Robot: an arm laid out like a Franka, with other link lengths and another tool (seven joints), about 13 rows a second.
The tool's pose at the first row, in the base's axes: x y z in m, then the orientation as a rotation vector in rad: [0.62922 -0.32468 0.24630 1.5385 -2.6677 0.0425]
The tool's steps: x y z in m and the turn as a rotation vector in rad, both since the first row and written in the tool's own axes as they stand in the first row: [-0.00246 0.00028 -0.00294 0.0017 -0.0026 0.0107]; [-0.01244 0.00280 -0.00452 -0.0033 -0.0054 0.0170]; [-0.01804 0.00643 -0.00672 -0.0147 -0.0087 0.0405]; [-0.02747 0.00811 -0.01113 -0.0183 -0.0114 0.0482]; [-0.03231 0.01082 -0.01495 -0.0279 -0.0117 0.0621]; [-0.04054 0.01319 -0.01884 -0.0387 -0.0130 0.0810]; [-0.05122 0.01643 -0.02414 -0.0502 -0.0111 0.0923]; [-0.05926 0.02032 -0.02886 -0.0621 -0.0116 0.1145]
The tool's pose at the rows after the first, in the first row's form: [0.63032 -0.32225 0.24907 1.5259 -2.6787 0.0433]; [0.63319 -0.31229 0.24999 1.5173 -2.6837 0.0348]; [0.63293 -0.30551 0.25184 1.4839 -2.6996 0.0181]; [0.63636 -0.29628 0.25561 1.4737 -2.7060 0.0116]; [0.63659 -0.29053 0.25912 1.4524 -2.7126 -0.0008]; [0.63880 -0.28203 0.26246 1.4243 -2.7229 -0.0153]; [0.64154 -0.27089 0.26706 1.4050 -2.7247 -0.0285]; [0.64238 -0.26174 0.27125 1.3717 -2.7356 -0.0436]
